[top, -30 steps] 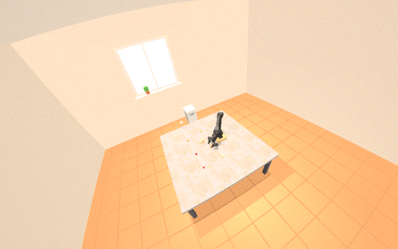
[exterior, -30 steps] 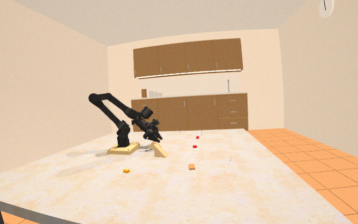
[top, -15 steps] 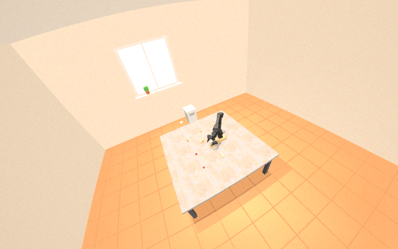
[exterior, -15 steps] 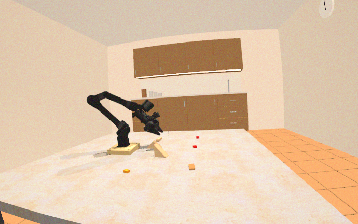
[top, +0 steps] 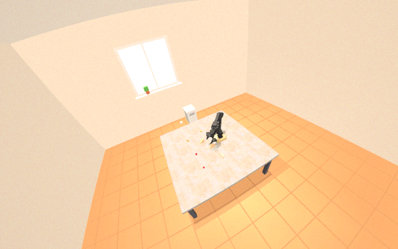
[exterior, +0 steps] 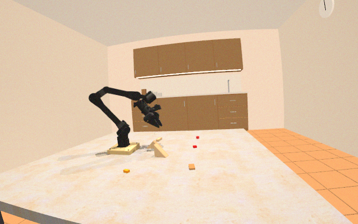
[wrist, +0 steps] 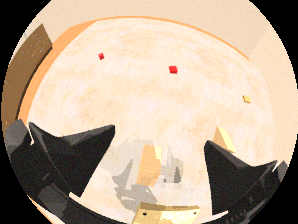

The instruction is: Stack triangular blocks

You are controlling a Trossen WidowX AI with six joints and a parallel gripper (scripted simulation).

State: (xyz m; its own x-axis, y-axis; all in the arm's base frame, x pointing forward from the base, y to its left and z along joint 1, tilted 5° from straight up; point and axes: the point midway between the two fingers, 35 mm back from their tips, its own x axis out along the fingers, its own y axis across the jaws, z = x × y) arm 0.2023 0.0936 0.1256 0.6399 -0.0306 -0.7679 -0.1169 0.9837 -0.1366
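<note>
Now: gripper tip 11 cm above the tan triangular block, 5 cm past it and 1 cm to the left of it. Also, from my gripper tip: yellow piece 39 cm to the right, 13 cm below, 4 cm behind.
</note>
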